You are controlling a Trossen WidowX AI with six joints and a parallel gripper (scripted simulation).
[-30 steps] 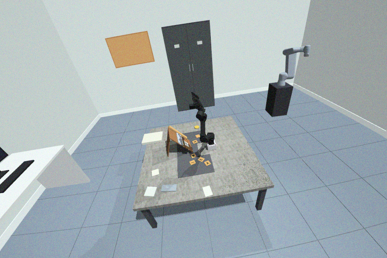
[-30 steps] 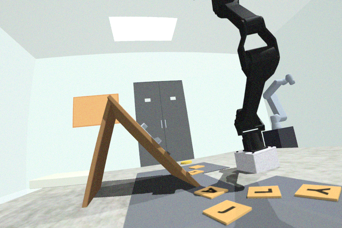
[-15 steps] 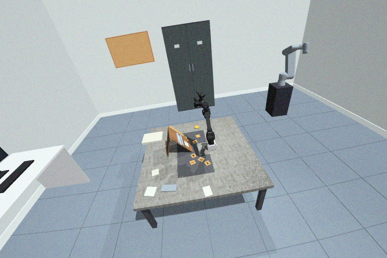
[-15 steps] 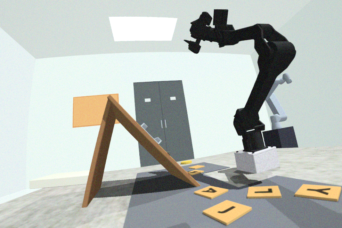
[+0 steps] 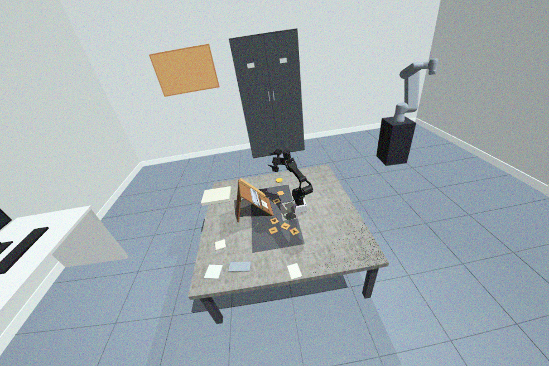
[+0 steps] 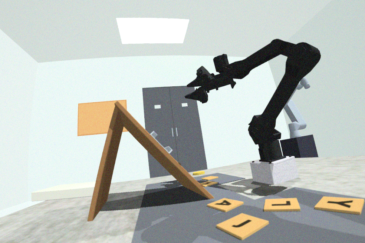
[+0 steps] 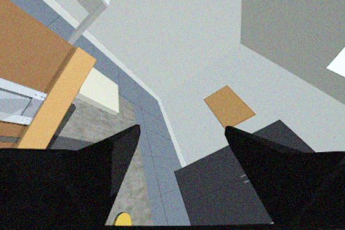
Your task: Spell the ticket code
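Right now my gripper tip is 41 cm above the orange tile marked 5, 6 cm to the right of it and 1 cm past it. From my gripper tip the other things lie so: white ticket 34 cm below, 17 cm to the left, 9 cm ahead; then dark mat 41 cm below, 21 cm to the left, 1 cm behind; then orange tile 41 cm below, 6 cm behind, 5 cm to the right.
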